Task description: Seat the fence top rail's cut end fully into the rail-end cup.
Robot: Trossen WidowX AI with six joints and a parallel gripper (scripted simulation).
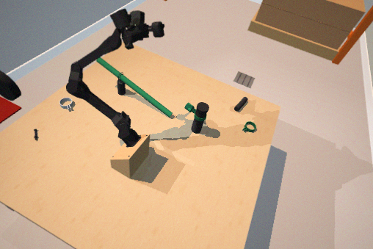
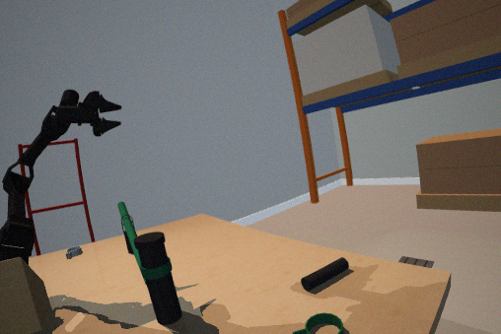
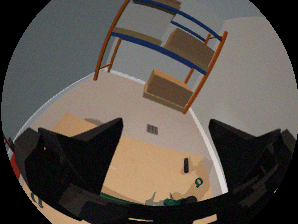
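My gripper tip is 41 cm above the green rail-end cup and 26 cm to the left of it. Round my gripper tip: metal clamp (53 cm below, 39 cm to the left, 29 cm behind); then black cylinder (53 cm below, 50 cm to the right, 34 cm ahead); then short black post (44 cm below, 21 cm to the left, 2 cm behind).
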